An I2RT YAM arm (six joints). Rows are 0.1 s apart.
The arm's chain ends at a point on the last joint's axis. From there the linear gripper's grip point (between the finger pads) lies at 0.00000 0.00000 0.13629 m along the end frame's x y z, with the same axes.
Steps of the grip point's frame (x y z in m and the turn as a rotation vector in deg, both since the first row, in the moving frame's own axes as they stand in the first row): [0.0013, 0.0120, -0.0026, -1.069, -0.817, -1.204]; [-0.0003, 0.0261, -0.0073, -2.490, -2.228, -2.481]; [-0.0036, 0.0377, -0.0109, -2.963, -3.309, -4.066]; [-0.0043, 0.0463, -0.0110, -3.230, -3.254, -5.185]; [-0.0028, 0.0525, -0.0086, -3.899, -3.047, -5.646]
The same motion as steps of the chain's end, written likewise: [0.0032, 0.0094, -0.0026, -1.069, -0.817, -1.204]; [0.0049, 0.0201, -0.0071, -2.490, -2.228, -2.481]; [0.0040, 0.0304, -0.0105, -2.963, -3.309, -4.066]; [0.0031, 0.0383, -0.0106, -3.230, -3.254, -5.185]; [0.0040, 0.0429, -0.0081, -3.899, -3.047, -5.646]
